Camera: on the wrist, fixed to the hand. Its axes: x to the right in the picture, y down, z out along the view.
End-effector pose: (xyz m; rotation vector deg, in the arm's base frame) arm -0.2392 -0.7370 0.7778 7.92 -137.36 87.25
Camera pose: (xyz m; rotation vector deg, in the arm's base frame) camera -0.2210 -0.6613 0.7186 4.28 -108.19 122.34
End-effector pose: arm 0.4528 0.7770 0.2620 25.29 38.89 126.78
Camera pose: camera 0.4017 0.6938 0.2683 37.20 76.80 121.45
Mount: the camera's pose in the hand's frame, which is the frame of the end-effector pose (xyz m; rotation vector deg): -0.0292 0.0800 -0.0481 31.07 5.24 5.03
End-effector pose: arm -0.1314 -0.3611 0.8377 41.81 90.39 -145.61
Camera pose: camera -0.0647 -0.3632 0.7662 -52.52 -46.68 163.14
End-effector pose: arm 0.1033 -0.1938 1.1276 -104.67 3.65 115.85
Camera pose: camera 0.1239 -0.2894 1.1300 -90.46 37.85 100.01
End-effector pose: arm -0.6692 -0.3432 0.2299 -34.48 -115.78 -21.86
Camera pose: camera -0.5779 -0.3082 0.2300 -18.51 -108.30 10.88
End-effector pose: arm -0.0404 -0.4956 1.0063 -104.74 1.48 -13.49
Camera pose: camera -0.0689 -0.5588 0.9374 -72.94 5.54 -13.57
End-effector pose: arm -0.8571 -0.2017 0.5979 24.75 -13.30 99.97
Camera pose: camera -0.9377 -0.2269 0.5485 42.26 17.29 108.89
